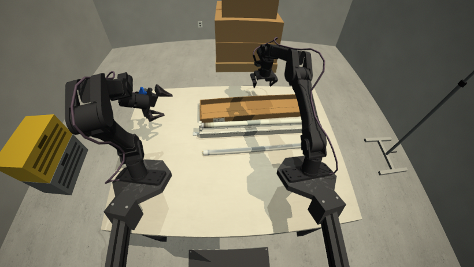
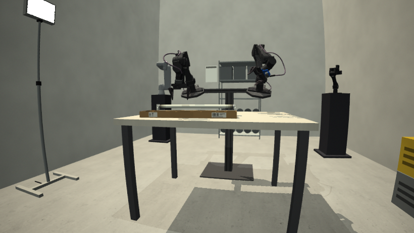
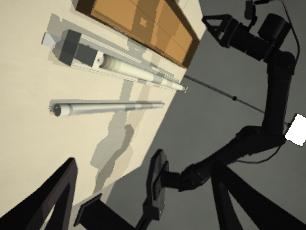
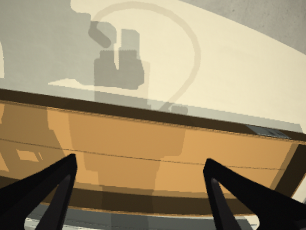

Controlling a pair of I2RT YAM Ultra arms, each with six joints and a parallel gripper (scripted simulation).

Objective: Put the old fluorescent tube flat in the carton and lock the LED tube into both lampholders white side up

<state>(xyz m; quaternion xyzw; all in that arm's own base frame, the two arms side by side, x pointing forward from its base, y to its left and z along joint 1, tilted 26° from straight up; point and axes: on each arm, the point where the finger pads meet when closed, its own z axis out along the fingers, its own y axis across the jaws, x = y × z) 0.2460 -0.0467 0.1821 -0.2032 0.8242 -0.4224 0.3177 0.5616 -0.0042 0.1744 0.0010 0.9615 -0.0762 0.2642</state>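
The brown carton lies 70 mm behind my right hand, 30 mm to the left of it and 100 mm below it. The rest, counted from my right hand: old fluorescent tube (230 mm behind, 30 mm to the left, 60 mm below); then white light fixture (230 mm behind, 30 mm to the left, 70 mm below); then LED tube (350 mm behind, 20 mm to the left, 110 mm below).
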